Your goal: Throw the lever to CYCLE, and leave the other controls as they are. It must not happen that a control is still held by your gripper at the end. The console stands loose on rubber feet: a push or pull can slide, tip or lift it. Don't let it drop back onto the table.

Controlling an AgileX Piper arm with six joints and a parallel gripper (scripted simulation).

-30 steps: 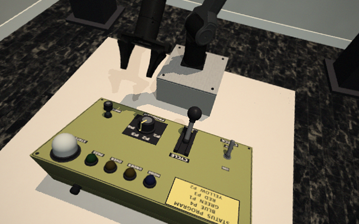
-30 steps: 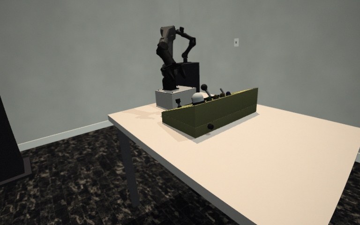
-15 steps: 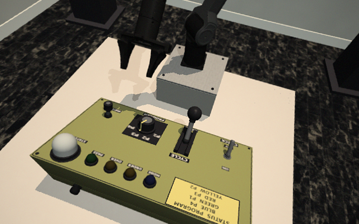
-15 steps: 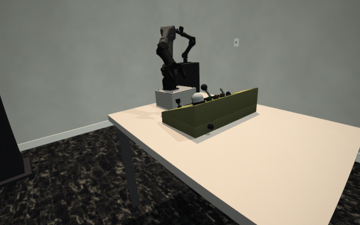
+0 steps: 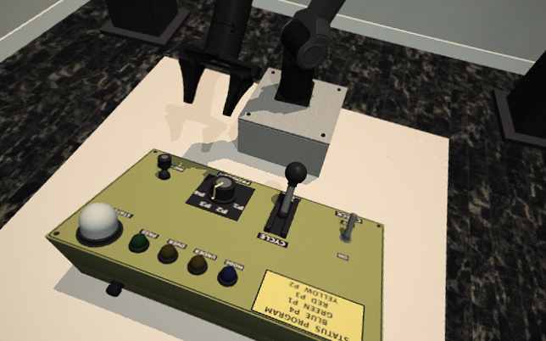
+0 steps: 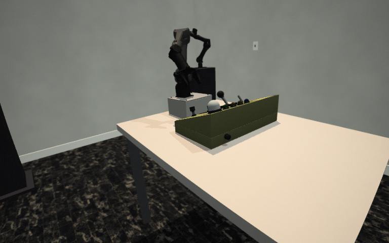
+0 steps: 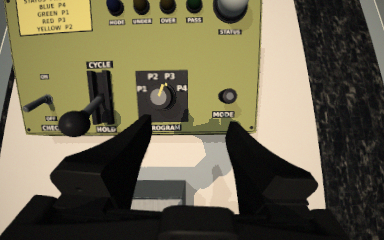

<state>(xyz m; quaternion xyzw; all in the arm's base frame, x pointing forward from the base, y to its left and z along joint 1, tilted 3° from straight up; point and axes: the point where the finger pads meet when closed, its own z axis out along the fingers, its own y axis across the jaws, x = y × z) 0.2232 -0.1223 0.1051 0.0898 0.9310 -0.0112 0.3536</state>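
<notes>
My hand is 6 cm short of the black ball-topped lever, 17 cm to the right of it and 11 cm above it. The rest, counted from my hand: olive console 11 cm ahead, 11 cm to the left, 14 cm below; program dial 9 cm ahead, 4 cm to the left, 12 cm below; mode switch 6 cm ahead, 7 cm to the right, 12 cm below.
</notes>
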